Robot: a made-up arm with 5 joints.
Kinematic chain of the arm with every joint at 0, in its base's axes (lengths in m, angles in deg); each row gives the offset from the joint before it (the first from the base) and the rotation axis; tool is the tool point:
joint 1: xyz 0 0 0.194 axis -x
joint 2: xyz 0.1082 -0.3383 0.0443 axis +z
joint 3: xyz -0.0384 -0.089 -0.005 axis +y
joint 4: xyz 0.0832 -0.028 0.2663 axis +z
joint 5: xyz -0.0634 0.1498 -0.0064 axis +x
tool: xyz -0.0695 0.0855 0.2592
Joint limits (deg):
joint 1: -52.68..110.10
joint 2: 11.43..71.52
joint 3: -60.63..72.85
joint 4: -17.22..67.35
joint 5: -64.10..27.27
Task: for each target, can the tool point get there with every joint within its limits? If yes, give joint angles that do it. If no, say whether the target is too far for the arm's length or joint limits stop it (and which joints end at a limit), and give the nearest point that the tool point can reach.
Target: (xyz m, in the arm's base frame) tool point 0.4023 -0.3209 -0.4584
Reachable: no: joint limits stop it (at a limit: joint 1, joint 2, joint 3, joint 4, joint 5) | nearest point 0.0327 -0.3911 -0.5261 | short by 0.382 m
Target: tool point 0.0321 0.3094 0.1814
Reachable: yes | joints 88.33 47.27 39.92 -9.69 -48.43
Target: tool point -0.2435 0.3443 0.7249
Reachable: yes | joints 86.60 63.65 -28.58 4.39 -34.61
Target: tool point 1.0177 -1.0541 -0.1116
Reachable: no: too far | nearest point 0.5290 -0.5614 0.0490 | short by 0.712 m
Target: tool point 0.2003 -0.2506 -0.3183
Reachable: no: joint limits stop it (at a limit: joint 1, joint 2, joint 3, joint 4, joint 5) | nearest point 0.0327 -0.3911 -0.5261 | short by 0.302 m
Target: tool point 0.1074 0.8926 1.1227
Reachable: no: too far | nearest point 0.1077 0.6104 0.8946 | short by 0.363 m
